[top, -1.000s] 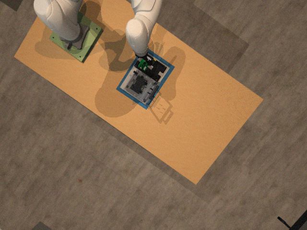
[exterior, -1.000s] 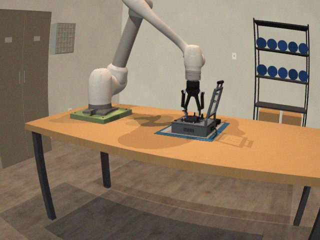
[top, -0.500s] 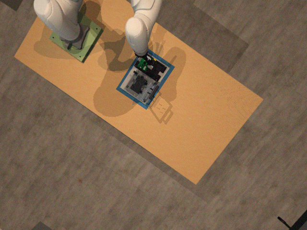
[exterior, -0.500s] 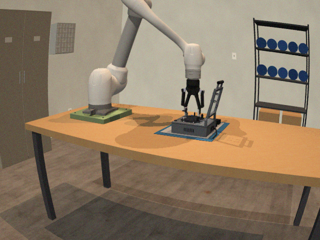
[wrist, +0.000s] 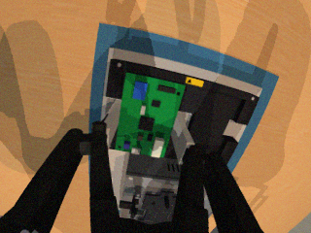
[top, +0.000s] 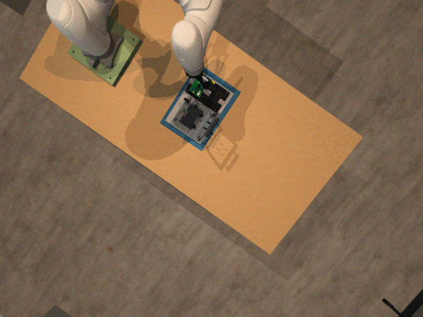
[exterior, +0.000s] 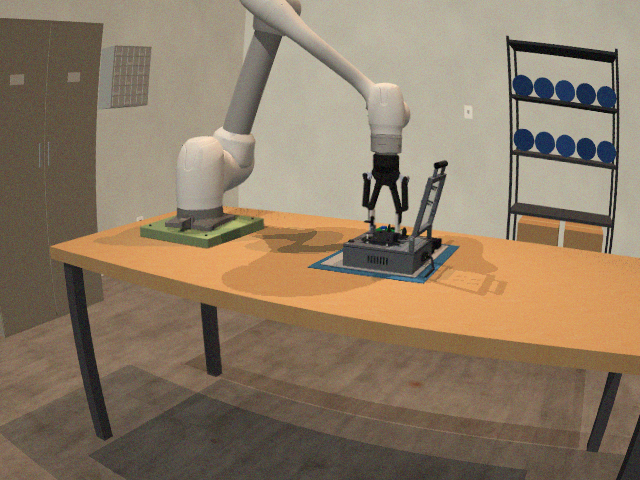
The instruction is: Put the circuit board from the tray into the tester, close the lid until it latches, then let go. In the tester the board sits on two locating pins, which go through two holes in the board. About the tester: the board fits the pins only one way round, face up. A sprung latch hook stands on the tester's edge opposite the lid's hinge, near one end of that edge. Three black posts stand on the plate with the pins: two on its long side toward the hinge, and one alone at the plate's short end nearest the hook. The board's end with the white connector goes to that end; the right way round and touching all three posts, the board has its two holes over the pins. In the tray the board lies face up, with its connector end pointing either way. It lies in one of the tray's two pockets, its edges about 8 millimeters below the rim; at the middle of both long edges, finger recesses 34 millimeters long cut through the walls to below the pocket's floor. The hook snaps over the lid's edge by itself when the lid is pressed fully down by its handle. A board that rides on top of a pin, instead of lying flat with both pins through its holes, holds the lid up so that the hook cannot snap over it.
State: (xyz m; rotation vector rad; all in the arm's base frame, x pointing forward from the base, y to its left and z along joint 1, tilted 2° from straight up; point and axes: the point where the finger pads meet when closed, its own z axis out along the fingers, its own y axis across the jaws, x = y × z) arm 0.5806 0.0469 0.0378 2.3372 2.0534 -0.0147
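My gripper is now 110 mm to the left of the latch hook, 20 mm below it and 20 mm past it. The rest, counted from my hand: green circuit board 20 mm below; then lid 190 mm to the right, 160 mm ahead, 120 mm above; then grey tester 140 mm to the right, 70 mm ahead, 50 mm above.
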